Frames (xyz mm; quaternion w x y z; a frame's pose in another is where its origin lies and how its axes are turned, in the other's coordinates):
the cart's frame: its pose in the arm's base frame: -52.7 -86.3 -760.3 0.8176 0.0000 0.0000 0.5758
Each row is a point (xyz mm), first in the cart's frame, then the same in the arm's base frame.
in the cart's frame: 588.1 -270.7 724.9
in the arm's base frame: 400.3 376.2 -35.4
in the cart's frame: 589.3 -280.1 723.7
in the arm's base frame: 409.6 374.2 -36.6
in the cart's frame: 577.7 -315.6 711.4
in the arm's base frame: 439.1 351.3 -48.9
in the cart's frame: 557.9 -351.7 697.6
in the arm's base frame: 466.4 320.5 -62.7
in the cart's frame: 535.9 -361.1 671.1
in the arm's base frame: 467.8 296.6 -89.2
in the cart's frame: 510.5 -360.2 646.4
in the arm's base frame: 458.4 273.0 -113.9
